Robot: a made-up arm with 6 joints.
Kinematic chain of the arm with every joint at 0, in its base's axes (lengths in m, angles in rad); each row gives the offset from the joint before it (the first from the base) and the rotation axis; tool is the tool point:
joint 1: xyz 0 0 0.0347 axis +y
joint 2: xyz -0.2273 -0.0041 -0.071 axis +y
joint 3: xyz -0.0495 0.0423 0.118 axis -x
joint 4: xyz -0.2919 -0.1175 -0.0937 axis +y
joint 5: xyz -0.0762 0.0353 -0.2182 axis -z
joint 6: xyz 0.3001 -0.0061 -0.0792 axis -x
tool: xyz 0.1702 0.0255 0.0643
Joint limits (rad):
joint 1: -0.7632..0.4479
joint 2: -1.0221..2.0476
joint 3: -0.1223..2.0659
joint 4: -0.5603..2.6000
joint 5: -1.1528..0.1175
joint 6: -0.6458..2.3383
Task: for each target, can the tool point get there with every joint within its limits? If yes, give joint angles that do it. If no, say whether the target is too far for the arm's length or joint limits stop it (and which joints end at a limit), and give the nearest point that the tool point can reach.
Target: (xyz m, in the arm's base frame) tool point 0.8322 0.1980 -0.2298
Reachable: no: joint limits stop it (at a limit: joint 1, joint 2, joint 3, joint 6) | nearest point 0.4372 0.1010 -0.3544 | short by 0.425 m
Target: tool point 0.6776 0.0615 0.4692
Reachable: no: joint limits stop it (at a limit: joint 1, joint 3, joint 5, joint 6) | nearest point 0.5960 0.0419 0.4335 | short by 0.091 m
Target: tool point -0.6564 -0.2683 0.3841
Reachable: yes | joints -0.0422 1.2043 1.6137 1.2027 -1.0527 0.9543
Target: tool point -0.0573 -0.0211 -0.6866
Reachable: yes | joints -0.2391 -0.7901 0.2337 1.1308 -0.1978 0.9600
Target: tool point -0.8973 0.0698 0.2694
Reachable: yes | joints -0.1006 0.9205 0.3148 1.7822 -0.3799 1.1905
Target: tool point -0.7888 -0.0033 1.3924
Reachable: no: too far | nearest point -0.5900 -0.0358 0.9170 | short by 0.516 m
